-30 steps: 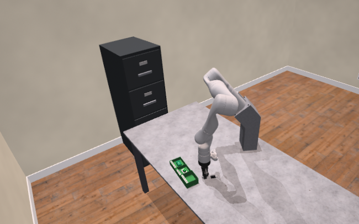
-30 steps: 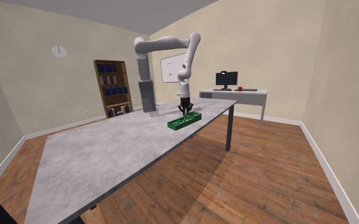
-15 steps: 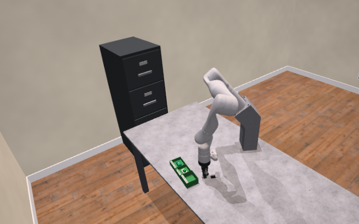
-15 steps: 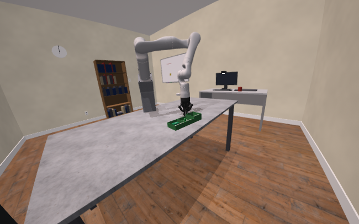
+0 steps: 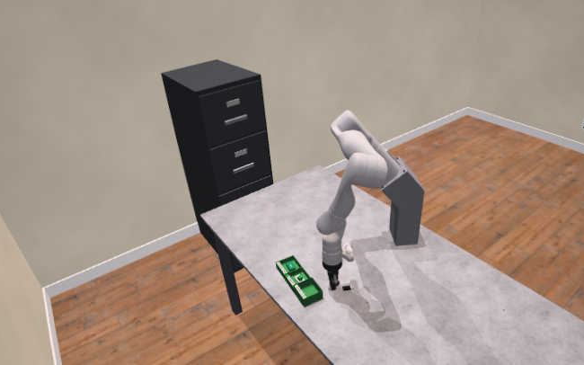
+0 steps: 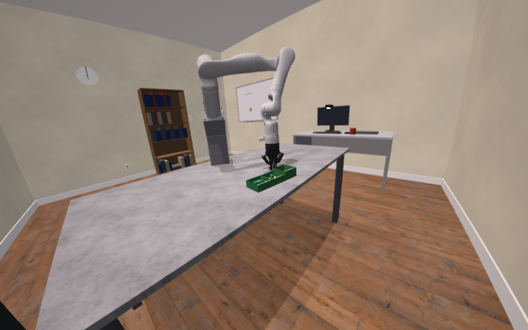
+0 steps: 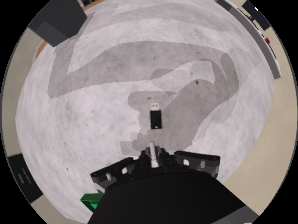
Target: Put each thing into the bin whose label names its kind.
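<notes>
Right now the grey pin is 2 cm below my hand and 1 cm ahead of it. The rest, counted from my hand: white piece: 13 cm to the right, 6 cm ahead, 1 cm below; then small green cube: 12 cm to the right, 6 cm ahead; then black piece: 5 cm to the left, 4 cm behind, 2 cm below.
</notes>
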